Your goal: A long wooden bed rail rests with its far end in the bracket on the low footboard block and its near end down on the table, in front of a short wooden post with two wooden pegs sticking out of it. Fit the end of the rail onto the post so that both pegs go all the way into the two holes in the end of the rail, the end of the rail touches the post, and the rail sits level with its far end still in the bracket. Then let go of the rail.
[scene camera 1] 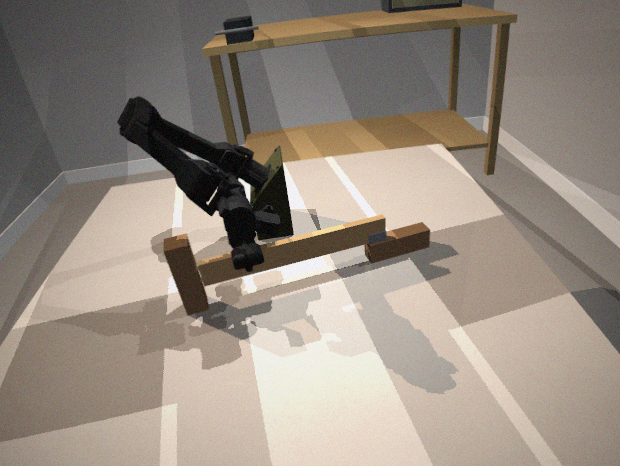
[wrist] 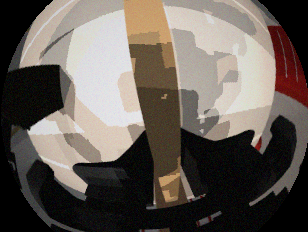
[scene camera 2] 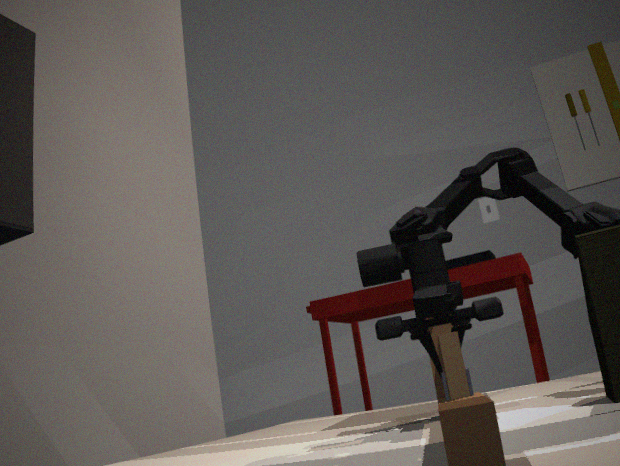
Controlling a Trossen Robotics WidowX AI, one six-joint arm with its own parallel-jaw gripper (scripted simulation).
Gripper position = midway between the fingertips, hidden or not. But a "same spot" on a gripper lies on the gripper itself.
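You can see my gripper in scene camera 2, in the wrist view, and in scene camera 1 [249, 268] as well. If you look at my gripper, [wrist: 245, 156] and [scene camera 2: 418, 330] are the same spot on it.
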